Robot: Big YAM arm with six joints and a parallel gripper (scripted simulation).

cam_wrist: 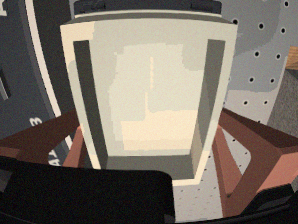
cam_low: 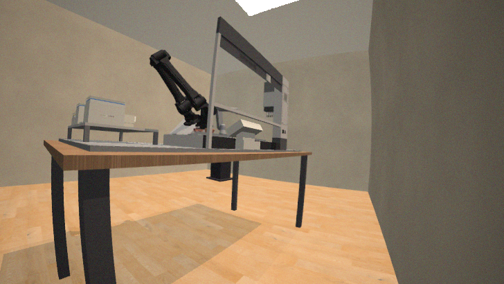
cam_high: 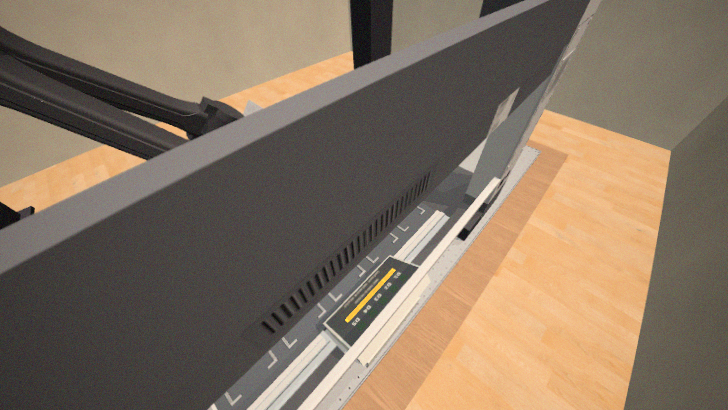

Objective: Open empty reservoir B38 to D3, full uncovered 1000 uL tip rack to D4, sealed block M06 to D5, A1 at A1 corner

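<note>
Right now my hand is 40 mm above the rg label. From my hand the other things lie so: shelf label 90 mm behind, 360 mm to the right, 40 mm below; regrip nest rg 40 mm below; cream one-well reservoir 10 mm below.
</note>
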